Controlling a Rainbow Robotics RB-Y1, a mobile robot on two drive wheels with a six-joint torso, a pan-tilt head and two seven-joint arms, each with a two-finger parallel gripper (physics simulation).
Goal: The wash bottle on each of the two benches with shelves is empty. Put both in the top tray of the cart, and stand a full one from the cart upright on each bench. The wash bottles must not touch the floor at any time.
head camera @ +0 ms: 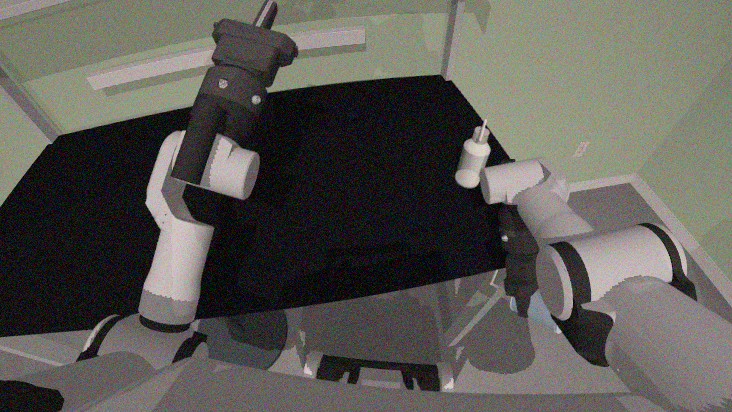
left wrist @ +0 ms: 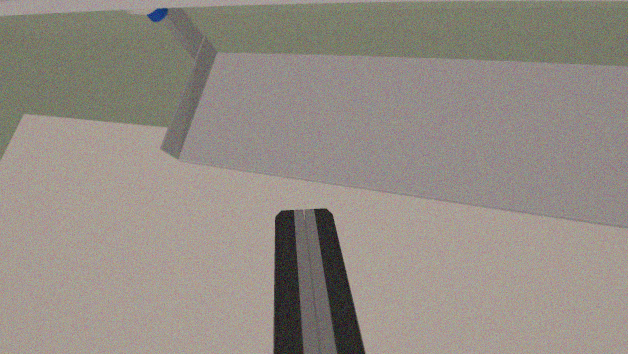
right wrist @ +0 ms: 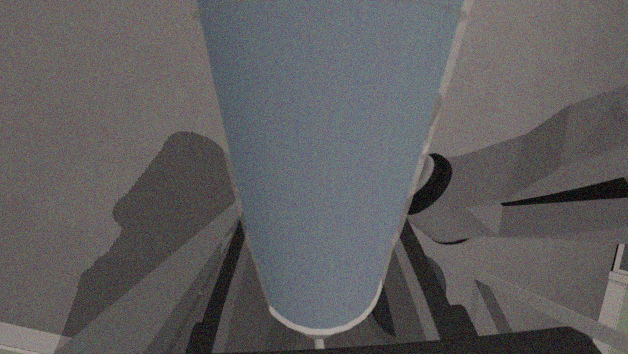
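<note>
A pale, empty-looking wash bottle point(head camera: 472, 159) stands near the right edge of the black bench top point(head camera: 358, 204) and appears upright, its spout toward the back. My right gripper point(head camera: 522, 307) point(right wrist: 322, 222) is shut on a blue-filled wash bottle point(head camera: 544, 313) point(right wrist: 320, 150), held beyond the bench's front edge, above the floor. Its lower part is hidden by the arm in the head view. My left gripper point(left wrist: 303, 229) is shut and empty, raised over the back of the bench; its fingers run toward the top edge of the head view. The cart does not show.
Grey shelf posts point(head camera: 453, 40) rise at the bench's back corners, with a pale bar point(head camera: 332, 38) behind the bench. The right forearm is close beside the pale bottle. A small blue thing point(left wrist: 157, 14) shows at the top of the left wrist view.
</note>
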